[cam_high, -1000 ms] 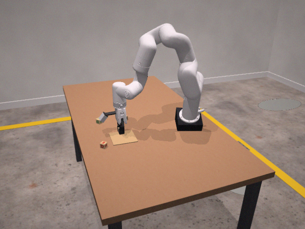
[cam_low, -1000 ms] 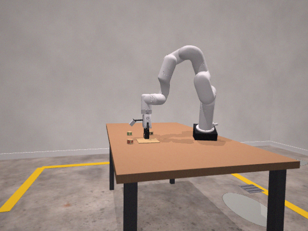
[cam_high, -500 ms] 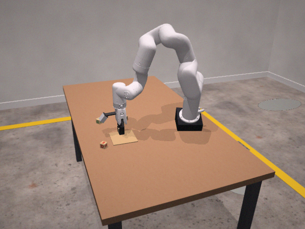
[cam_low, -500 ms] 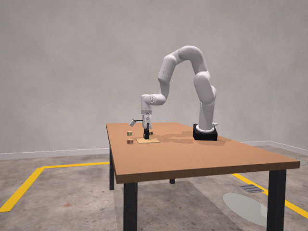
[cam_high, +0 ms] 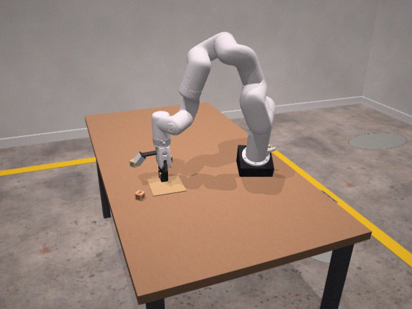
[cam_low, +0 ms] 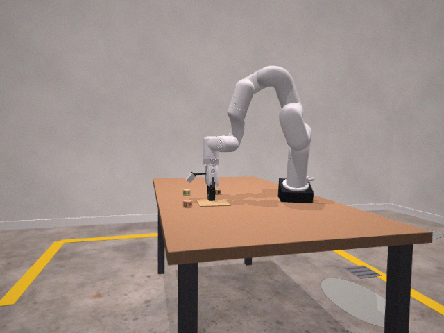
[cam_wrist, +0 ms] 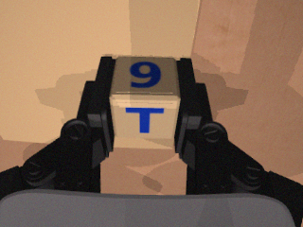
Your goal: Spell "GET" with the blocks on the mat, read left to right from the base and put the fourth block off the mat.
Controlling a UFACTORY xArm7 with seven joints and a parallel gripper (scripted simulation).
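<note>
The tan mat lies 50 mm to the left of my hand and 20 mm below it. Round my hand: green-lettered block: 180 mm to the right, 90 mm ahead, 10 mm below; black-lettered block: 170 mm to the right, 80 mm behind, 10 mm below; red-lettered block: 130 mm ahead, 110 mm to the left, 10 mm below.
</note>
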